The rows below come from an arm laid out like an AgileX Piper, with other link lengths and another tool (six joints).
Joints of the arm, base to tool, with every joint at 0 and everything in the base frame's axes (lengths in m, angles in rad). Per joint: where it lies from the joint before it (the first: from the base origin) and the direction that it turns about. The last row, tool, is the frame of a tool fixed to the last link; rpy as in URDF.
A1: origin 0 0 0.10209 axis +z
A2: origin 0 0 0 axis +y
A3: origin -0.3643 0 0.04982 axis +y
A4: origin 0.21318 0 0.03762 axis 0.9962 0 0.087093
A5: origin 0 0 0 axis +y
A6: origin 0.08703 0 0.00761 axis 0.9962 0 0.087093
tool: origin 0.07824 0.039 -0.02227 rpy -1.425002 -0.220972 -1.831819
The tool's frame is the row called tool.
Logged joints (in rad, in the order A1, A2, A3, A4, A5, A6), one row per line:
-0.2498 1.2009 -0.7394 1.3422 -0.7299 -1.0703
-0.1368 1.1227 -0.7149 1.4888 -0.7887 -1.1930
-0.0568 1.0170 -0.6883 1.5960 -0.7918 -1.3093
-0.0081 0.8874 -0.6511 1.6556 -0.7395 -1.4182
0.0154 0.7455 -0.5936 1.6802 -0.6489 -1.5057
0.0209 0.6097 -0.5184 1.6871 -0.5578 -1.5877
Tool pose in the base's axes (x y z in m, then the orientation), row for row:
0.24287 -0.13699 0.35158 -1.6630 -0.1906 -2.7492
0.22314 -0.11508 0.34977 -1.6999 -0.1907 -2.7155
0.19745 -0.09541 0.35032 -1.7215 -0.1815 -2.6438
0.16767 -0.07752 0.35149 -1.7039 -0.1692 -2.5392
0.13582 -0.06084 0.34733 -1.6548 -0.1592 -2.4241
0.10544 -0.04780 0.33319 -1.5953 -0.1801 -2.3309
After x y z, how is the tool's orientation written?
As angles about the fixed x, y, z axes (roll, pitch, yaw), in radians.
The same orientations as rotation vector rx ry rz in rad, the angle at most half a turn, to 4 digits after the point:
-0.6237 2.1438 -2.0306
-0.6609 2.1606 -1.9789
-0.7220 2.1290 -1.9174
-0.7990 2.0282 -1.8713
-0.8695 1.8862 -1.8410
-0.9395 1.7477 -1.8428

